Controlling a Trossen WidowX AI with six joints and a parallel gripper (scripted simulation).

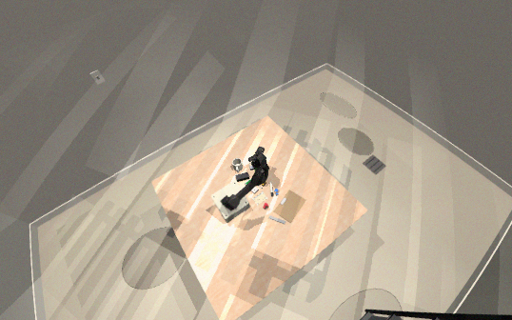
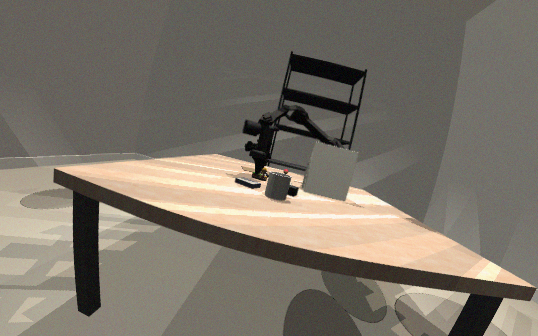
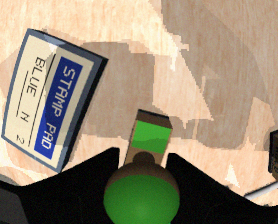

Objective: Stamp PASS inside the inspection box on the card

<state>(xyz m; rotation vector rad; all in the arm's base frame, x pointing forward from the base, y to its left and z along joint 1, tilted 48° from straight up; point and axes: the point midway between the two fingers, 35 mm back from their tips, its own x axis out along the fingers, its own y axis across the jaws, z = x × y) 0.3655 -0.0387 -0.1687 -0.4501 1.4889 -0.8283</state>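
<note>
The green-knobbed PASS stamp is right at my gripper tip. Also, from my gripper tip: yellow-knobbed stamp 30 mm behind, 120 mm to the right, 20 mm below; then green ink pad 100 mm behind, 40 mm to the right, 40 mm below; then blue-labelled stamp pad tin 30 mm ahead, 70 mm to the left, 30 mm below.
</note>
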